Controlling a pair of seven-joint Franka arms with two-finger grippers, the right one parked.
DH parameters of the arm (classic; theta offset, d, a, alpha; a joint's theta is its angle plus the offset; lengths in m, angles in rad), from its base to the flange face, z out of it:
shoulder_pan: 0 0.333 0 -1.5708
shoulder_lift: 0 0 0 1.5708
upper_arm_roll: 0 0.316 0.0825 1.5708
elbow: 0 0 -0.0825 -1.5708
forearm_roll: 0 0.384 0 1.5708
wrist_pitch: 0 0 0.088 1.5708
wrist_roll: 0 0.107 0 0
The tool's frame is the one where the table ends.
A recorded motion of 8 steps. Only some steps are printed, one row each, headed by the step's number.
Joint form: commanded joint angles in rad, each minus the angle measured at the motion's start. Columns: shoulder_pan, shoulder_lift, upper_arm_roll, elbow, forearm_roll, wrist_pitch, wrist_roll.
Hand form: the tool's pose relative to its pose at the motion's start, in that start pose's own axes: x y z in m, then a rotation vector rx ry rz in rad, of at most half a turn. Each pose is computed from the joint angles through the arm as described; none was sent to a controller.
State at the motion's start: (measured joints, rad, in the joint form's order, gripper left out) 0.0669 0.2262 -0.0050 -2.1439 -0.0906 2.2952 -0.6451
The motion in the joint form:
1: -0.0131 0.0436 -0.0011 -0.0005 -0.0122 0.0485 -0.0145
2: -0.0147 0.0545 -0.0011 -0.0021 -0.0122 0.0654 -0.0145
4: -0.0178 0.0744 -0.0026 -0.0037 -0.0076 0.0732 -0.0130
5: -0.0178 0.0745 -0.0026 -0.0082 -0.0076 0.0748 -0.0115
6: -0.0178 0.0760 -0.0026 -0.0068 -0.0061 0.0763 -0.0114
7: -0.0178 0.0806 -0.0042 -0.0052 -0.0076 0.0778 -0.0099
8: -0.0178 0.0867 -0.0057 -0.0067 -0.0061 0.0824 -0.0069
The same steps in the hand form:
1: -0.0006 0.0076 0.0209 -0.0066 -0.0004 -0.0118
2: 0.0000 0.0084 0.0263 -0.0084 0.0036 -0.0112
4: -0.0013 0.0094 0.0377 0.0036 -0.0047 -0.0034
5: -0.0022 0.0085 0.0394 0.0057 -0.0068 -0.0022
6: -0.0018 0.0088 0.0396 0.0057 -0.0051 -0.0010
7: -0.0019 0.0097 0.0414 0.0057 -0.0071 0.0007
8: -0.0024 0.0099 0.0451 0.0085 -0.0089 0.0057

